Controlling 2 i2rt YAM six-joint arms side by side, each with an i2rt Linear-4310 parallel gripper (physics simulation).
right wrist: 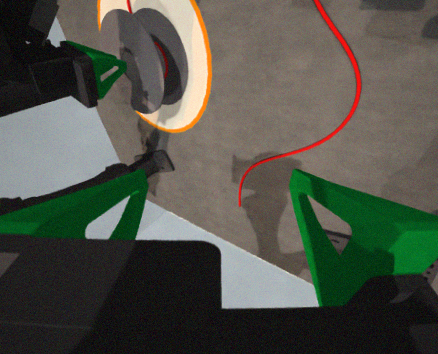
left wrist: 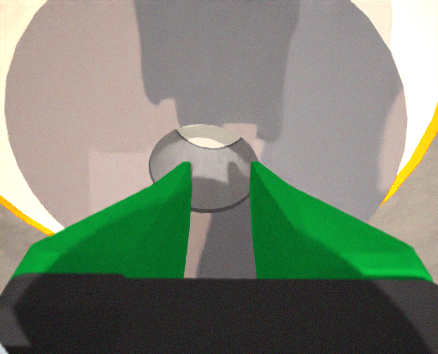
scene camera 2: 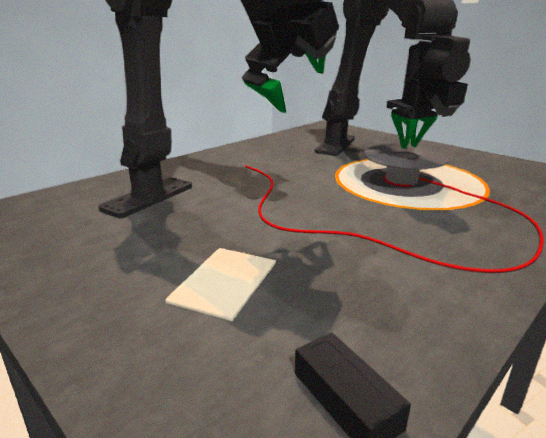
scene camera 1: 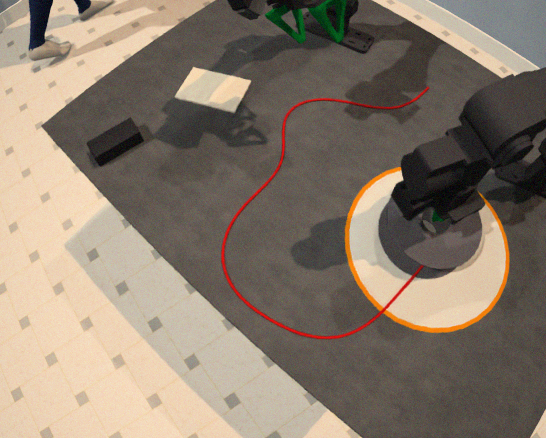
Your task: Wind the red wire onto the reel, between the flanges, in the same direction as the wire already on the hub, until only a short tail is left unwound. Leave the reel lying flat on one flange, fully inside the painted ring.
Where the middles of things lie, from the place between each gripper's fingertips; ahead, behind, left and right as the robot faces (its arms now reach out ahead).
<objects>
My right hand is 23 cm to the left of the cream rectangular plate (scene camera 2: 221, 286), 23 cm above it and 8 cm short of it. Round my right hand: black block (scene camera 1: 124, 136): 33 cm ahead, 26 cm to the right, 22 cm below; then grey reel (scene camera 1: 408, 244): 32 cm to the left, 20 cm below, 2 cm ahead.
My left gripper is now 10 mm past the grey reel, 10 mm to the right of it and 60 mm above it. From my left hand the other things lie so: black block (290 mm ahead, 570 mm to the right, 70 mm below); then cream rectangular plate (40 mm ahead, 540 mm to the right, 90 mm below).
</objects>
